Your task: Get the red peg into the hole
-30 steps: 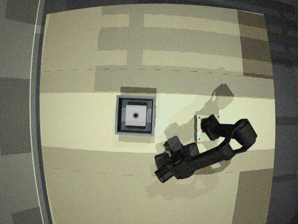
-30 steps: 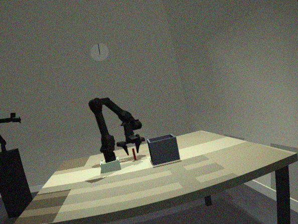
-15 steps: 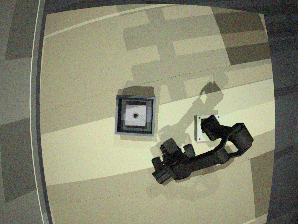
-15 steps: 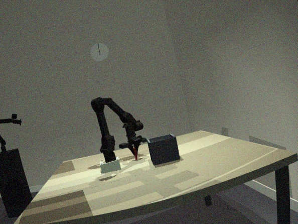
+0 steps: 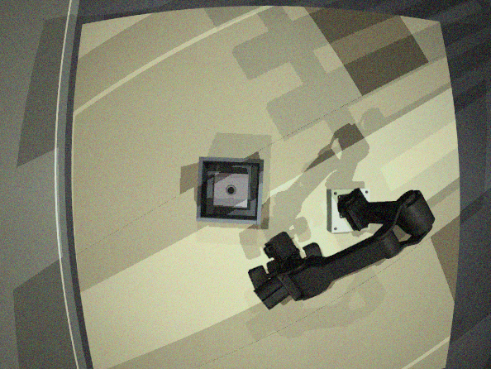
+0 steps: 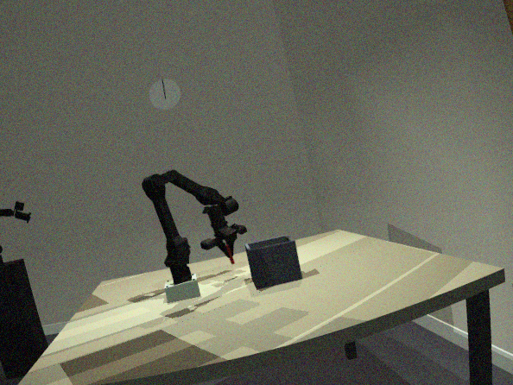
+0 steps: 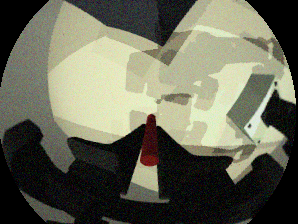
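My gripper tip is 21 cm to the left of the plate, 10 cm short of it and 4 cm above it. The rest, counted from my gripper tip: red peg (1 cm above).
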